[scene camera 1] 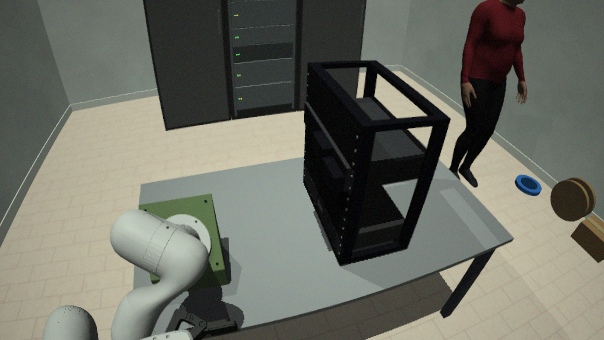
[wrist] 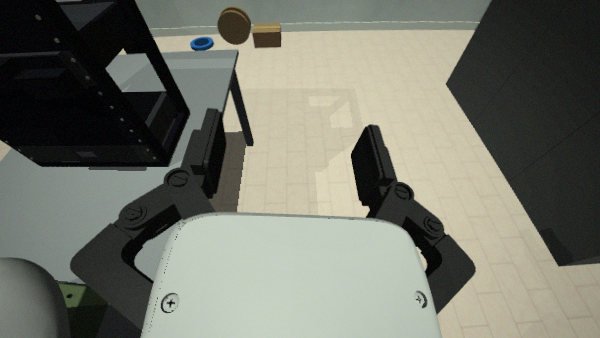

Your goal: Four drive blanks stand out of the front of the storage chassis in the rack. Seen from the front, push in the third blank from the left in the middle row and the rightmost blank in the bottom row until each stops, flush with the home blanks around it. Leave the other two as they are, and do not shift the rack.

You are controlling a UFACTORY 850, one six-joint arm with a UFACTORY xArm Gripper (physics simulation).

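Observation:
The black rack (scene camera 1: 360,190) (wrist: 120,107) stands upright on the table. Its front is in deep shade. In the scene view, two dark blocks, one (scene camera 1: 324,141) farther back and one (scene camera 1: 334,167) nearer, stand out of the storage chassis (scene camera 1: 327,192) front. Their rows and columns cannot be told, and separate blanks are not clear. In the wrist view the chassis (wrist: 45,110) is almost black, at the left. My gripper (scene camera 1: 227,326) (wrist: 293,133) is open and empty, apart from the rack, near the table's front edge in the scene view. In the wrist view the rack lies left of the fingers.
The grey table (scene camera 1: 270,215) (wrist: 45,210) carries the rack and the green base plate (scene camera 1: 220,235) (wrist: 75,295). A dark cabinet (wrist: 530,115) stands at the right of the wrist view. A person (scene camera 1: 492,55) stands behind the table. A blue ring (scene camera 1: 518,189) (wrist: 194,46) lies beyond it.

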